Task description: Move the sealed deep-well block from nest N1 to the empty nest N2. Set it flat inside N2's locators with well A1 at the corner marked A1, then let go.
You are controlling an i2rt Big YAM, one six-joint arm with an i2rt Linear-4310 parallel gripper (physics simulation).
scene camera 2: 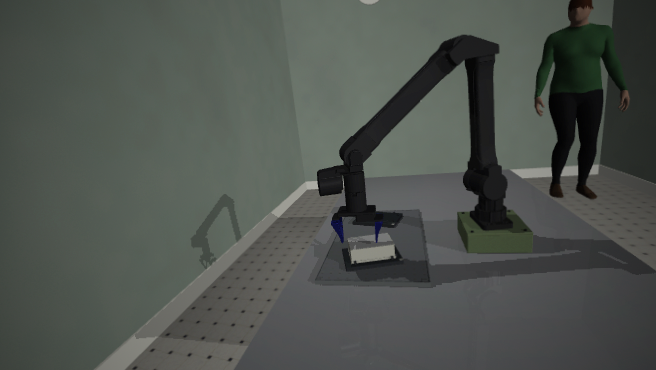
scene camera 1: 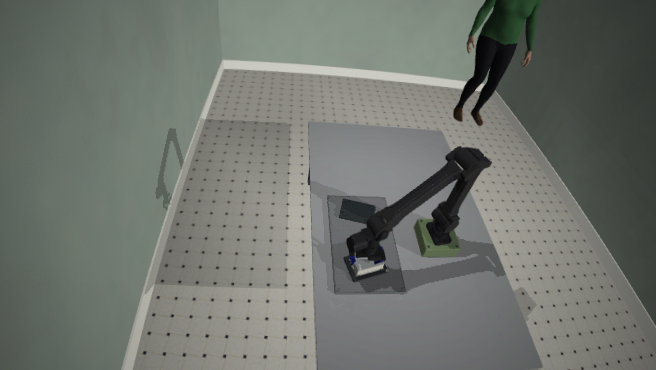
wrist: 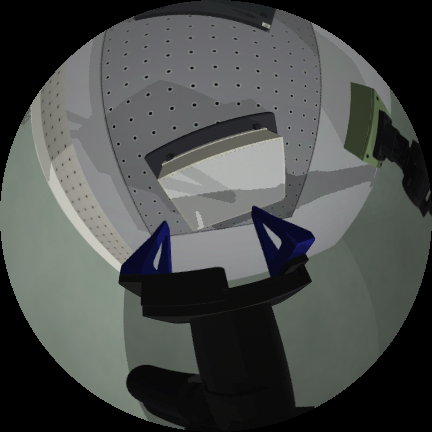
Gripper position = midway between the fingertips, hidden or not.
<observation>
My gripper (scene camera 2: pixel 359 242) is open and holds nothing. Also in view: a white block (scene camera 2: pixel 361 249).
The white block also shows in the wrist view (wrist: pixel 223 178). My gripper also shows in the wrist view (wrist: pixel 209 216).
</observation>
